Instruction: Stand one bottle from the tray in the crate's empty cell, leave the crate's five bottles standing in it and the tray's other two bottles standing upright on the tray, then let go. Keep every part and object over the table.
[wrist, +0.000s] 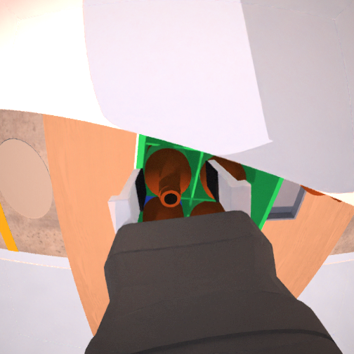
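Note:
The green crate (266, 195) is in the middle of the wrist view, partly hidden by the pale arm cover above and the dark gripper body below. One brown bottle (165, 167) stands in it with its open mouth toward the camera. A second brown bottle (233, 171) is partly behind the right finger. Two more brown bottles (162, 212) (206, 208) show in part below. My gripper (175, 176) is open, its fingers on either side of the first bottle's neck in this view, gripping nothing. Which cell is empty cannot be told. The grey tray (296, 212) shows in part at the right.
A brown sliver, apparently a bottle (315, 191), shows at the cover's edge beyond the tray. The wooden table (80, 190) extends left and right of the crate. Its left edge borders the stone-coloured floor (47, 232), which has a pale disc (25, 177) and a yellow stripe (7, 232).

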